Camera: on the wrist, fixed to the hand. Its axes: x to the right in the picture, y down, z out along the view.
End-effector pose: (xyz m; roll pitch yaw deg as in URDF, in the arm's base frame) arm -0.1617 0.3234 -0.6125 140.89 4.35 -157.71
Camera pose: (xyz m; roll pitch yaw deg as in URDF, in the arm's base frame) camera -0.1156 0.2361 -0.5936 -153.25 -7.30 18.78
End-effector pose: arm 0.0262 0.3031 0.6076 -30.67 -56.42 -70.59
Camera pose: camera -0.0560 0.2519 0.5806 23.03 59.72 115.39
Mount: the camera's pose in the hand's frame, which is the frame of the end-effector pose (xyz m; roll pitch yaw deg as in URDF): -0.0109 -0.0648 -0.0761 -12.68 4.49 -179.16
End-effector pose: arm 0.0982 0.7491 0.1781 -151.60 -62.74 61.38
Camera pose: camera 0.0359 0.6784 0.2132 141.21 58.36 -115.96
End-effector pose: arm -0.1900 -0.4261 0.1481 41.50 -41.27 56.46
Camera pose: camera -0.1597 -0.3769 0.0658 -56.49 45.14 -126.87
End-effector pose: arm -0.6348 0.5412 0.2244 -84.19 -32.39 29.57
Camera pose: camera -0.6287 0.4501 0.2665 74.33 31.90 -145.07
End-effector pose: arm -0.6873 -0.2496 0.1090 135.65 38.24 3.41
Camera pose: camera -0.6961 -0.1504 0.1229 -145.22 -40.76 178.47
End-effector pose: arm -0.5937 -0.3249 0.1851 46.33 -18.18 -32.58
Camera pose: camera -0.5707 -0.3273 0.0872 -60.03 21.86 144.55
